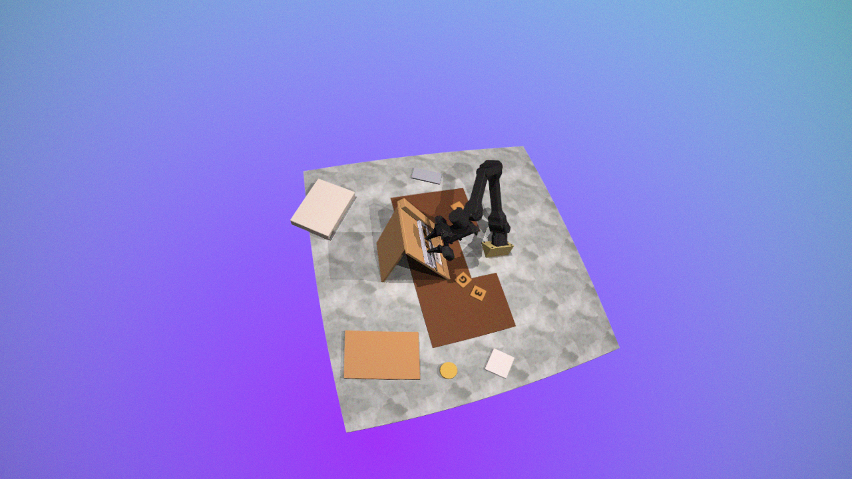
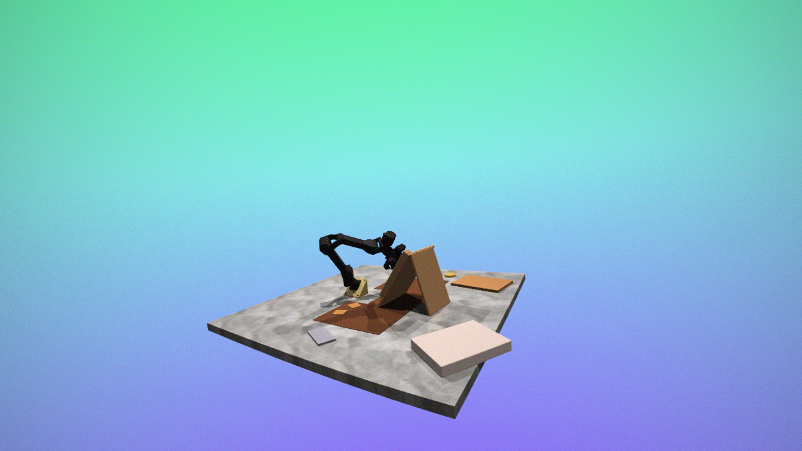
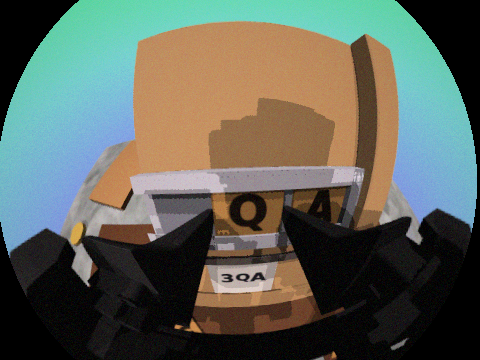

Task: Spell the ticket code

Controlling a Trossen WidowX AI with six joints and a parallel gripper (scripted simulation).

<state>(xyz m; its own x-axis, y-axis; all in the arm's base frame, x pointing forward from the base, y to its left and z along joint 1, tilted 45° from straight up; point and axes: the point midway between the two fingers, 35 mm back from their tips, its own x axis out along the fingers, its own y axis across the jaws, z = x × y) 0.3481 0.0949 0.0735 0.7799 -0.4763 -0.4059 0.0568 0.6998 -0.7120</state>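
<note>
The white ticket is 8 cm below my gripper tip, 5 cm behind it and 1 cm to the left of it. The rest, counted from my gripper tip: orange panel (38 cm to the left, 25 cm ahead, 16 cm below); then brown mat (17 cm behind, 16 cm below); then yellow disc (50 cm to the left, 15 cm below).
</note>
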